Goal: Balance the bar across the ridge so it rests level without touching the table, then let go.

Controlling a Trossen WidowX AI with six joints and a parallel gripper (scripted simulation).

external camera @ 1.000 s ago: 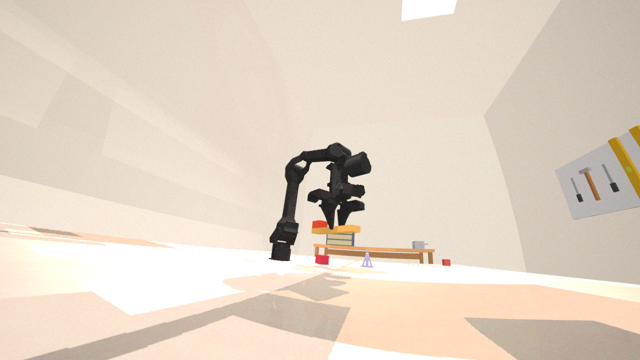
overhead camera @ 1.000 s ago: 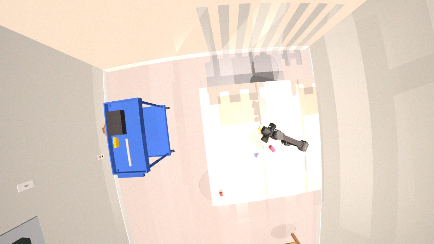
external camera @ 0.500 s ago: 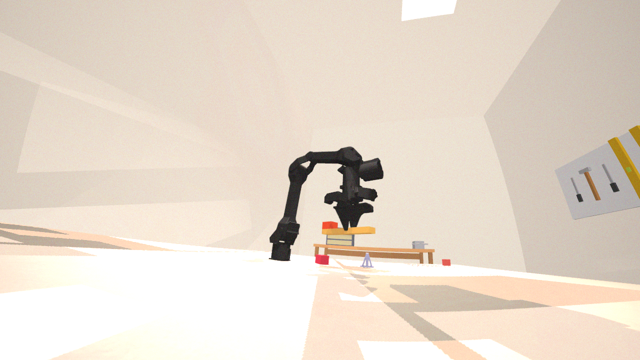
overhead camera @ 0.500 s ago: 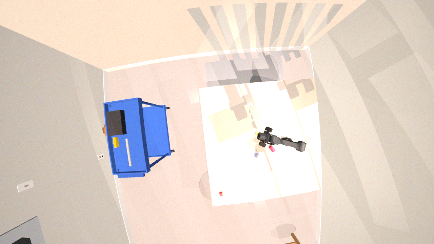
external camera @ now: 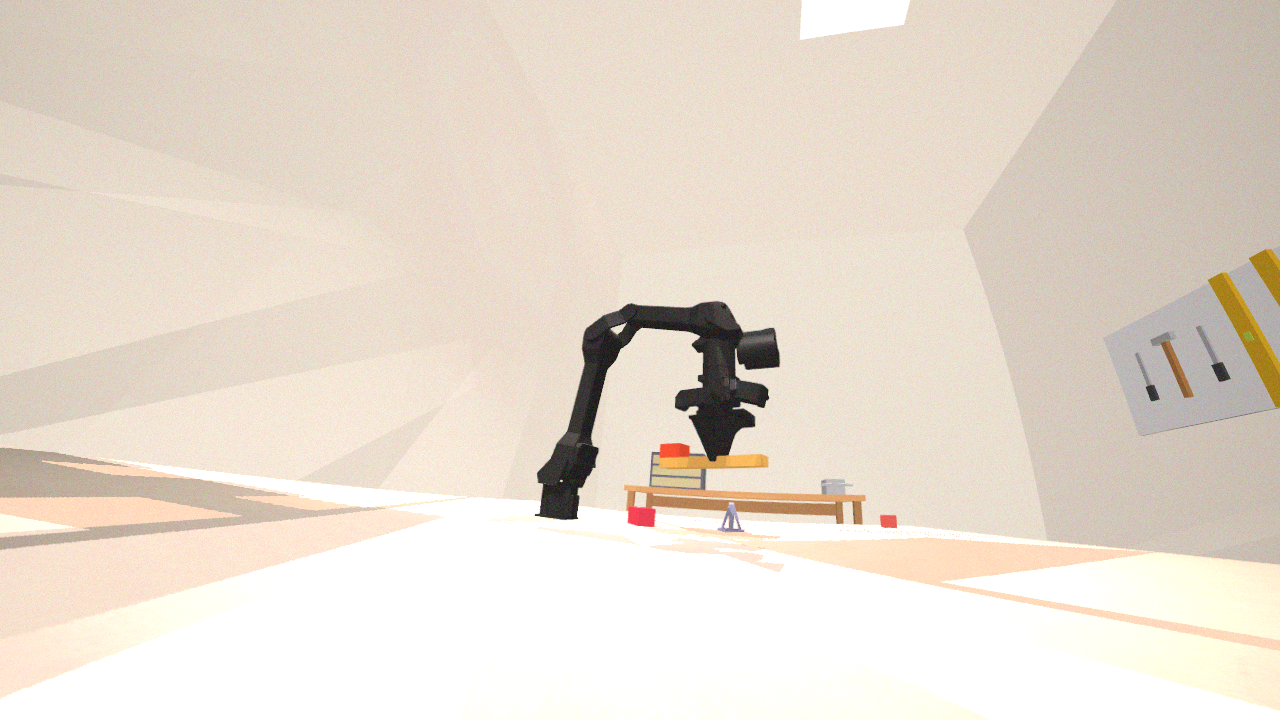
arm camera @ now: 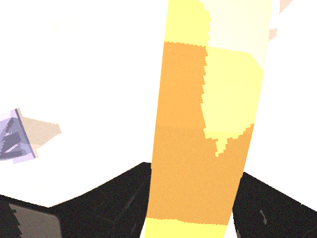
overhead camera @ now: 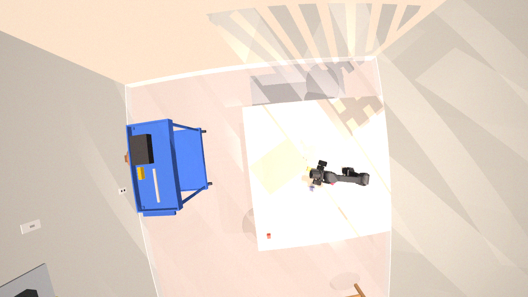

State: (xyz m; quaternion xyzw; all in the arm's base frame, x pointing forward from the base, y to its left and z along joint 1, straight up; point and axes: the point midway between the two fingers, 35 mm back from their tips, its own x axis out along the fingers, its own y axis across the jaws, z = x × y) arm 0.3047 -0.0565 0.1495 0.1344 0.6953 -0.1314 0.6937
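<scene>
My gripper tip is 170 mm to the right of the small ridge, 90 mm above it and 20 mm short of it.
</scene>
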